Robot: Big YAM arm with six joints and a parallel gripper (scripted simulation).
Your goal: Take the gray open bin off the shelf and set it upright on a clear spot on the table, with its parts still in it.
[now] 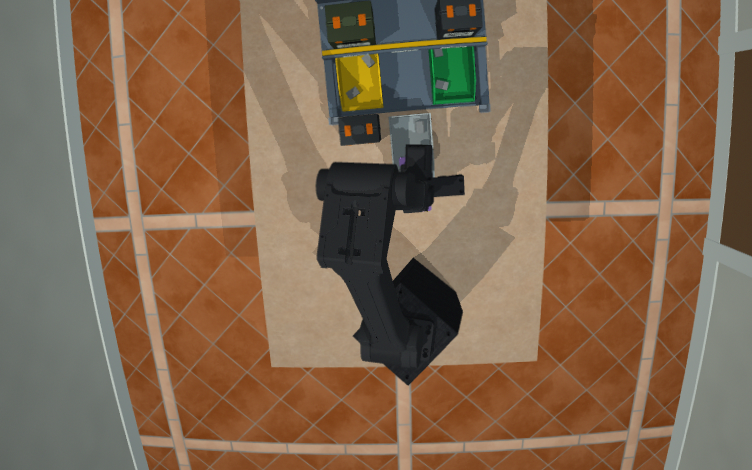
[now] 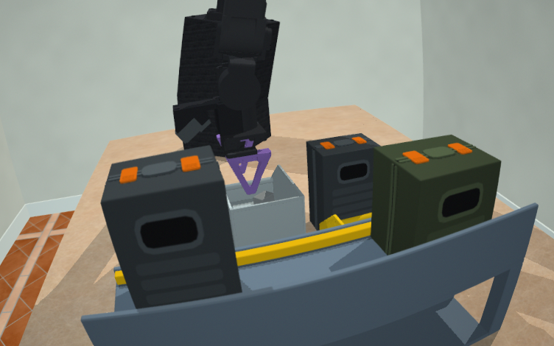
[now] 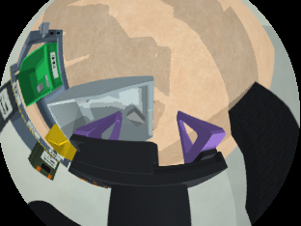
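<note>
Right now my hand is 8 cm short of the gray open bin and 1 cm to the right of it. From my hand the other things lie so: green bin: 29 cm ahead, 6 cm to the right; yellow bin: 25 cm ahead, 16 cm to the left; yellow rail: 32 cm ahead, 7 cm above, 6 cm to the left.
</note>
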